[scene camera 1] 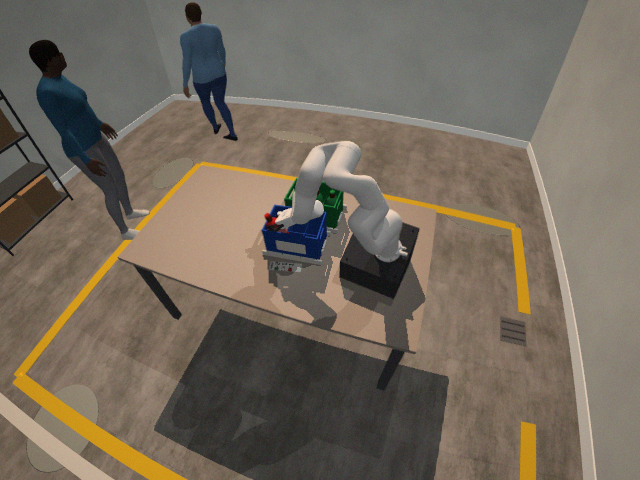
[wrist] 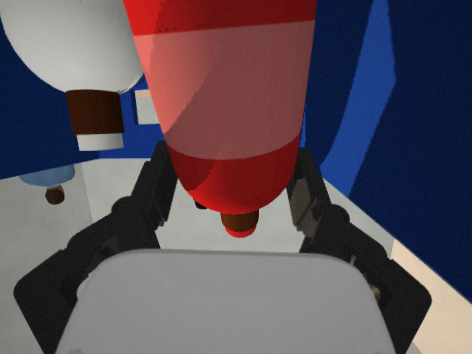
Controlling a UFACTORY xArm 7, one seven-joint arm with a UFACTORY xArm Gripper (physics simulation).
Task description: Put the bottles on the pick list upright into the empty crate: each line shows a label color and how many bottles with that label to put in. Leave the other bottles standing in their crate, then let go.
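Places are measured from the arm's base along level axes (x left, y back, z up), in centimetres.
Where they show: gripper, fingertip midpoint: (scene camera 1: 272, 223) (wrist: 233, 160); arm's base, link origin: (scene camera 1: 387, 248).
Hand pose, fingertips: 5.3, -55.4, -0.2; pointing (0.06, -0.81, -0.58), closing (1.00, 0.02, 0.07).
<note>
Things, the pixels of their top centre, and the offset from my fingertips, as dx, dy, dz. "*": a spot on its surface instead. Level surfaces: height alone.
- red bottle, top centre: (wrist: 236, 253) (scene camera 1: 272, 215) +0.0, +0.9, +6.2
- blue crate, top centre: (scene camera 1: 294, 220) -5.5, +9.1, +0.3
- white bottle, top centre: (wrist: 102, 149) -8.8, -0.9, -0.9
- green crate, surface spot: (scene camera 1: 337, 215) * -27.2, +23.0, -10.5
- pick list, top centre: (scene camera 1: 285, 266) +9.8, +10.0, -17.0
- table, surface height: dz -17.2
My gripper (scene camera 1: 279, 223) (wrist: 233, 160) is shut on a red bottle (scene camera 1: 271, 223) (wrist: 225, 90); a finger stands against each side near its shoulder. The bottle has a paler label band, a brown neck and a red cap. It is tilted at the left edge of the blue crate (scene camera 1: 312, 242) (wrist: 425, 150). A white bottle (wrist: 75, 45) with a brown neck and white cap shows beside it in the wrist view. The green crate (scene camera 1: 337, 215) stands behind, with bottle tops showing, partly hidden by the arm. The pick list (scene camera 1: 284, 267) shows green and red marks, too small to read.
The arm's black base (scene camera 1: 364, 276) stands right of the crates on the table (scene camera 1: 206, 222). The blue crate's walls rise close around the fingers. Two people (scene camera 1: 77, 118) (scene camera 1: 204, 56) stand beyond the table. A shelf rack is at far left.
</note>
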